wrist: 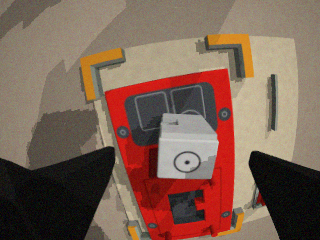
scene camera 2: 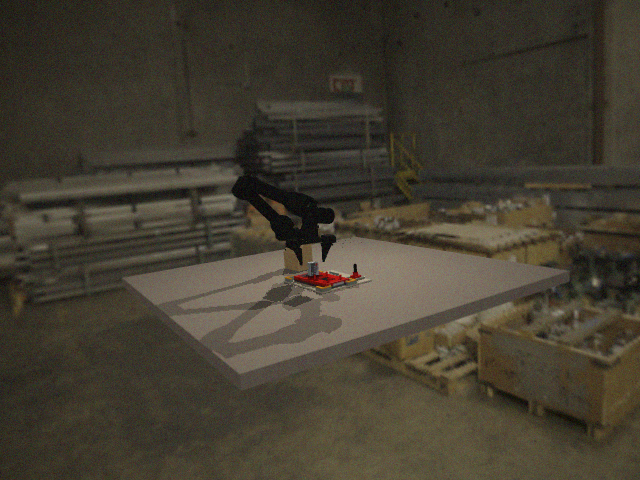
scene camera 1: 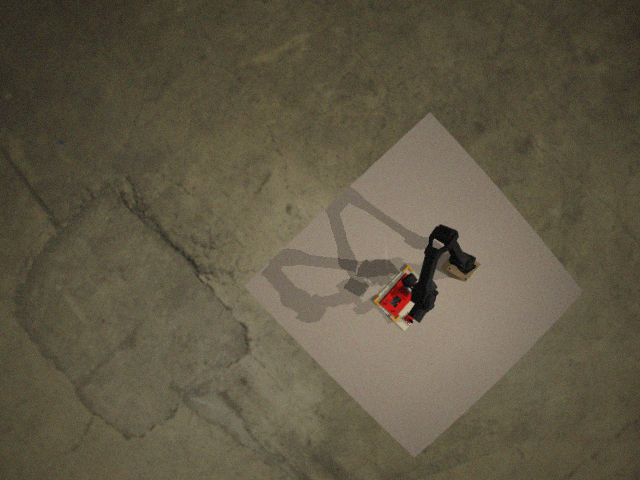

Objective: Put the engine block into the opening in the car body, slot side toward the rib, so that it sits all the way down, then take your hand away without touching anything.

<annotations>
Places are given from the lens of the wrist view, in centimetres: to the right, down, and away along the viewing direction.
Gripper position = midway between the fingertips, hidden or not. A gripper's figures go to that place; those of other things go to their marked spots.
my gripper (wrist: 185,157): 2, 2, 10
grey engine block (wrist: 186,149): 2, 2, 9
cream base plate (wrist: 262,70): 11, -5, 14
The marked spots on the cream base plate and the grey engine block are 12 cm apart.
</annotations>
